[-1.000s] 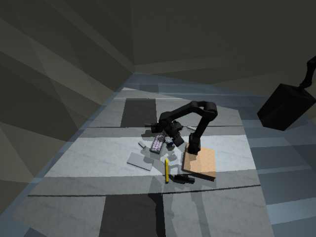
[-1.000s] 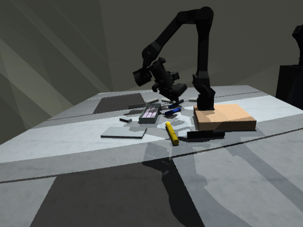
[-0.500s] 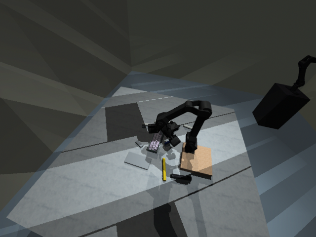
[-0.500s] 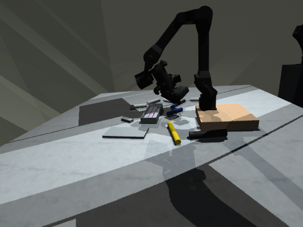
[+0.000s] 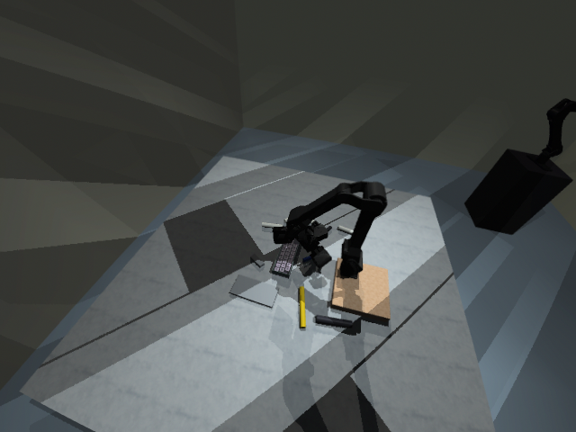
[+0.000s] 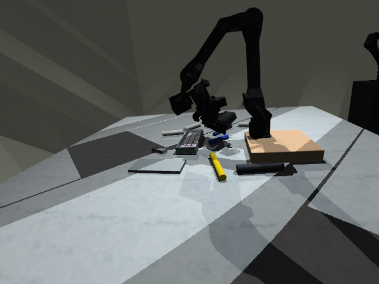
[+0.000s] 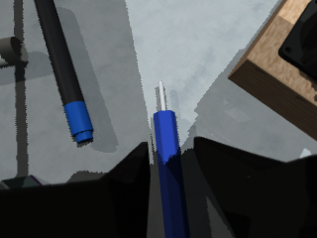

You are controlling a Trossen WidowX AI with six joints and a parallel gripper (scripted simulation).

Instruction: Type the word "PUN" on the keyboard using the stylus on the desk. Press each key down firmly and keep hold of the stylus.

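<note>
Now: the blue stylus 10 mm behind my gripper tip, 10 mm to the right of it and 20 mm below it. Also, from my gripper tip: yellow cylinder 10 mm ahead, 230 mm to the left, 20 mm below; blue-capped pen 10 mm ahead, 90 mm to the right, 20 mm below; stylus tip 30 mm behind, 30 mm to the right, 20 mm below.
</note>
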